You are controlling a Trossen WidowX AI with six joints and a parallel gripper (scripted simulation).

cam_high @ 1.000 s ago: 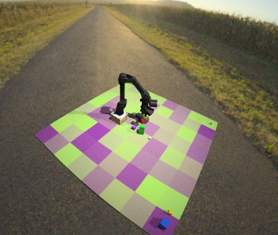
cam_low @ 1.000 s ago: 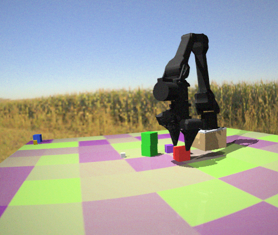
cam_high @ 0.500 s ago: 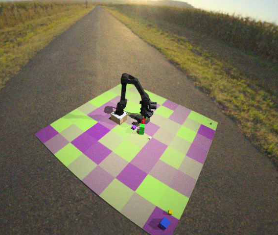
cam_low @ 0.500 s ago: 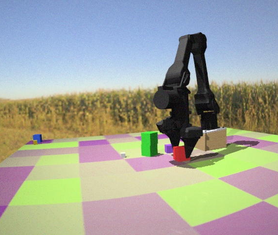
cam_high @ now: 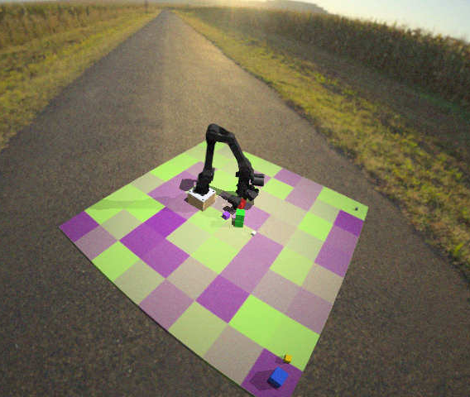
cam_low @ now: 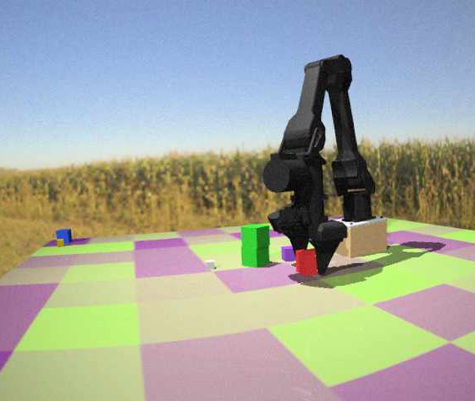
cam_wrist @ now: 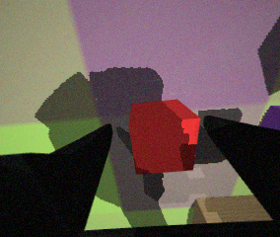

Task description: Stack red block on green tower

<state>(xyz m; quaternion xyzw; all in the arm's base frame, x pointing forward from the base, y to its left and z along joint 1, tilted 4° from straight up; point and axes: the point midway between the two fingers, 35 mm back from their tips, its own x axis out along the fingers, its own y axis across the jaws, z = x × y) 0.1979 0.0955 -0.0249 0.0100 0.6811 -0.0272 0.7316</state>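
My gripper tip is now 120 mm to the left of the purple cube, 20 mm past it and 10 mm below it. From my gripper tip the other things lie so: white cube: 160 mm ahead, 140 mm to the right; yellow cube: 620 mm to the right, 560 mm ahead, 10 mm above; red block: 20 mm above.
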